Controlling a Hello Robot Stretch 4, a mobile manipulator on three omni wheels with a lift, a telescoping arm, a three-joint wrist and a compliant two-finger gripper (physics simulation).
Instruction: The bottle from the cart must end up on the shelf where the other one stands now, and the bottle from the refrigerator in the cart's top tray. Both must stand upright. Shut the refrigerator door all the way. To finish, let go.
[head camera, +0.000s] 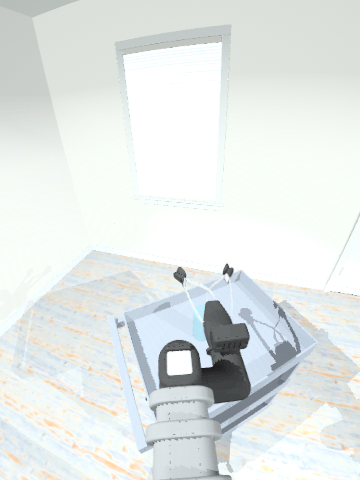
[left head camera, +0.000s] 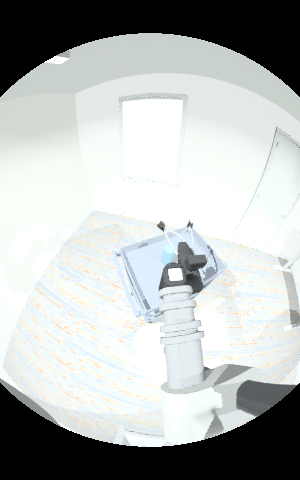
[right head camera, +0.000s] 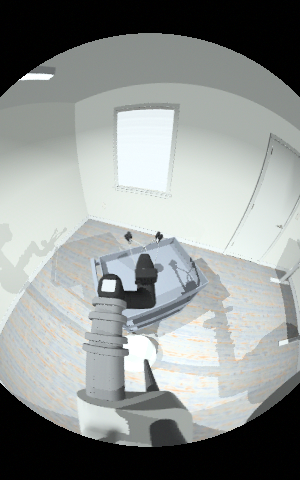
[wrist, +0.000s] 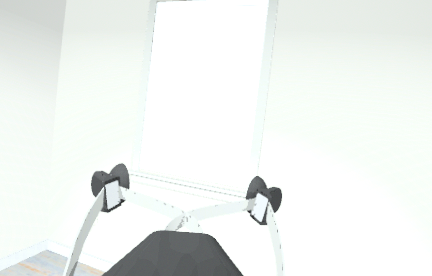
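Seen in the pictures: gripper, between the fingertips: (head camera: 202, 267) (left head camera: 174, 221) (right head camera: 143, 232) (wrist: 189, 185); robot's base, origin of its link: (left head camera: 152, 340) (right head camera: 135, 351).
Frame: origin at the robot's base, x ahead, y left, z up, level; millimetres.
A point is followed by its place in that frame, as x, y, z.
The light blue bottle (head camera: 199, 322) @(531, -78, 891) (left head camera: 167, 254) @(529, -81, 893) stands in the cart's top tray (head camera: 150, 335) @(569, 115, 767) (left head camera: 145, 270) @(495, 52, 767) (right head camera: 117, 263) @(634, 97, 767), partly hidden behind the wrist and fingers. It does not show in the right head camera view, where the gripper covers part of the tray. My gripper (head camera: 204, 273) @(538, -81, 1145) (left head camera: 175, 225) @(538, -81, 1145) (right head camera: 144, 236) @(538, -81, 1145) (wrist: 189, 185) @(538, -81, 1145) is open and empty, raised above the tray, its fingertips apart and higher than the bottle. The bottle does not show in the wrist view. The refrigerator, its door, its shelf and the other bottle cannot be made out.
The cart's handle bar (head camera: 126, 385) @(354, 170, 837) runs along its left side. A window (head camera: 172, 125) @(1953, -44, 1451) (left head camera: 152, 140) @(1938, -85, 1379) (right head camera: 145, 147) @(1935, -94, 1429) (wrist: 205, 90) @(1938, -84, 1404) is in the wall behind the cart. A door (left head camera: 275, 185) @(1277, -1801, 1273) (right head camera: 265, 200) @(1294, -1754, 1156) is at the right. Walls meet in a corner behind the cart, to the left.
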